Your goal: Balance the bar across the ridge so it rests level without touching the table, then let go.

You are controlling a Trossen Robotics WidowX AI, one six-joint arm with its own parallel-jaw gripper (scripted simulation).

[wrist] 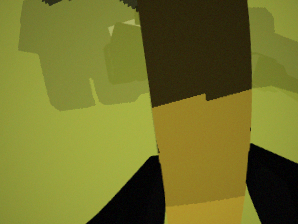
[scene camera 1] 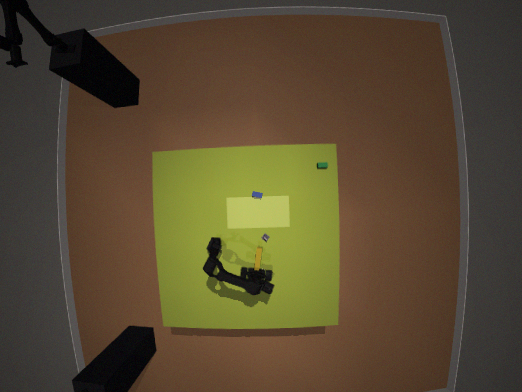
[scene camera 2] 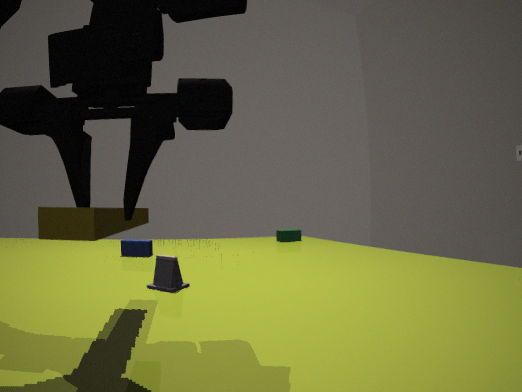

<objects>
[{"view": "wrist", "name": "gripper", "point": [202, 160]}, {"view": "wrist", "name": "yellow bar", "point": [199, 66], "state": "held by the gripper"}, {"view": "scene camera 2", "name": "gripper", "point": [106, 220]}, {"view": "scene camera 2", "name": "yellow bar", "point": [72, 223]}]
</objects>
